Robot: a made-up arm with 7 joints.
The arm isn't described. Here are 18 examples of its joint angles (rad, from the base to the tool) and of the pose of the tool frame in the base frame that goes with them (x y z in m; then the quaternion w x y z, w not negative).
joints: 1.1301 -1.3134 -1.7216 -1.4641 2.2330 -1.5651 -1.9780
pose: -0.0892 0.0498 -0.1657 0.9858 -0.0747 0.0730 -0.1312
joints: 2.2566 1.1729 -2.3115 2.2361 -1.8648 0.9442 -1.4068
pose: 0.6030 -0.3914 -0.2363 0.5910 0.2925 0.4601 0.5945
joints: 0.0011 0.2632 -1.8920 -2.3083 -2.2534 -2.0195 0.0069
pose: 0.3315 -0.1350 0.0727 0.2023 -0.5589 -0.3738 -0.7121
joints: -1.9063 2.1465 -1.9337 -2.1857 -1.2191 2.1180 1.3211
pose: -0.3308 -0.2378 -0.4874 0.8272 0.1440 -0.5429 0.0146
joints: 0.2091 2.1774 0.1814 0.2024 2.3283 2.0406 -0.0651
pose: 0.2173 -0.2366 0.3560 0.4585 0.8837 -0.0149 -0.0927
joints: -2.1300 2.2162 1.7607 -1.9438 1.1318 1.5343 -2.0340
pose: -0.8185 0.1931 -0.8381 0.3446 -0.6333 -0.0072 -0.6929
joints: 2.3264 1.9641 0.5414 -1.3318 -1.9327 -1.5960 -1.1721
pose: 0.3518 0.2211 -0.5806 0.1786 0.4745 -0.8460 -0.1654
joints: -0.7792 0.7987 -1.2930 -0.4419 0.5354 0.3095 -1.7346
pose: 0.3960 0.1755 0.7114 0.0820 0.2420 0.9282 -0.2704
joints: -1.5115 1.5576 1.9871 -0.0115 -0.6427 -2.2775 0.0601
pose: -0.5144 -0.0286 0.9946 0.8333 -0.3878 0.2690 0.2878
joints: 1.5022 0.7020 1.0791 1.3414 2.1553 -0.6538 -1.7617
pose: -0.0847 0.0639 -0.2652 0.9606 0.1613 0.2155 -0.0694
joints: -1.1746 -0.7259 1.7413 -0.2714 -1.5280 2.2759 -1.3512
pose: -0.2824 0.3066 -0.0061 0.2763 0.2551 -0.7953 -0.4754
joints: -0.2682 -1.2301 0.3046 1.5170 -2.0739 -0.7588 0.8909
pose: 0.3467 0.2282 0.8412 0.2253 0.2926 0.3179 -0.8732
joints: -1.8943 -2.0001 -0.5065 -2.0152 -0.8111 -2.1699 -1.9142
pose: -0.4691 -0.3218 0.0472 0.9339 -0.0746 -0.2476 -0.2469
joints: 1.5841 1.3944 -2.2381 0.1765 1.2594 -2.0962 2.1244
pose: 0.3592 -0.3089 -1.0284 0.2302 -0.6925 -0.4763 -0.4906
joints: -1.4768 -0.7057 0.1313 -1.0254 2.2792 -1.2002 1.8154
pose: -0.7034 -0.6446 0.1865 0.2227 0.7766 0.5419 -0.2315
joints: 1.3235 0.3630 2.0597 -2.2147 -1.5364 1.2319 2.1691
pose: 0.3480 -0.3009 0.1691 0.6731 -0.7346 -0.0520 0.0682
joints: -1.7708 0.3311 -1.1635 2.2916 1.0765 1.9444 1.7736
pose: -0.5309 -0.6585 0.2387 0.1439 -0.2052 -0.7617 0.5975
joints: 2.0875 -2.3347 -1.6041 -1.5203 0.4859 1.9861 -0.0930
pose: 0.0075 0.2490 -0.0687 0.2482 -0.6824 0.2120 -0.6540
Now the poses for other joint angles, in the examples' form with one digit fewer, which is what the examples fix.
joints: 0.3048 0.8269 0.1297 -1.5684 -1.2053 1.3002 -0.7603
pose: -0.042 0.510 0.519 0.710 0.422 -0.263 -0.498
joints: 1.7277 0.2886 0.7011 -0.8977 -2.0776 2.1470 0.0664
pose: 0.575 0.506 0.100 0.605 -0.057 0.109 -0.786
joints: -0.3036 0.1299 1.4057 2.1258 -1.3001 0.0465 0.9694
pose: 0.441 -0.395 0.351 0.112 0.078 0.110 0.985
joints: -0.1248 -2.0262 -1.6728 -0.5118 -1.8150 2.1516 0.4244
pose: -0.578 -0.021 0.212 0.385 -0.855 -0.186 -0.294
